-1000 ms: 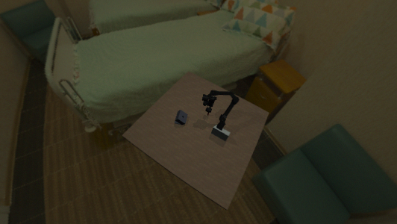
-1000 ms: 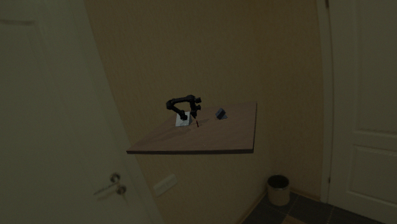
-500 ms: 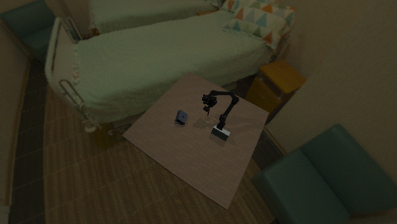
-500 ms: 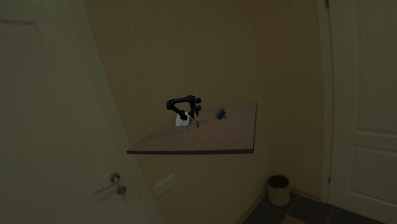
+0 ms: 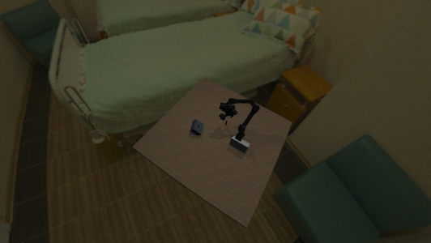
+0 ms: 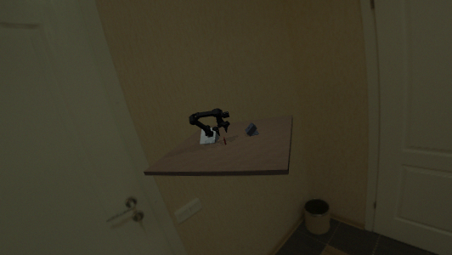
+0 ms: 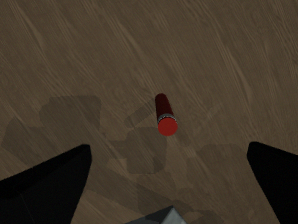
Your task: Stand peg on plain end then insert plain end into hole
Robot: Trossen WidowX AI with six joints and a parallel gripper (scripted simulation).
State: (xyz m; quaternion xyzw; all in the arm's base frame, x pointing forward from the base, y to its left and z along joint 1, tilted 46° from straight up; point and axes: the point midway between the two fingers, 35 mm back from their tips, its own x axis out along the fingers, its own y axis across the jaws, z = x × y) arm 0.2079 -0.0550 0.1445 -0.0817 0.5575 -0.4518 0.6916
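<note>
The red peg lies 60 mm below my gripper tip. Also, from my gripper tip: dark blue sloped panel: 230 mm to the left, 230 mm ahead, 60 mm below.
</note>
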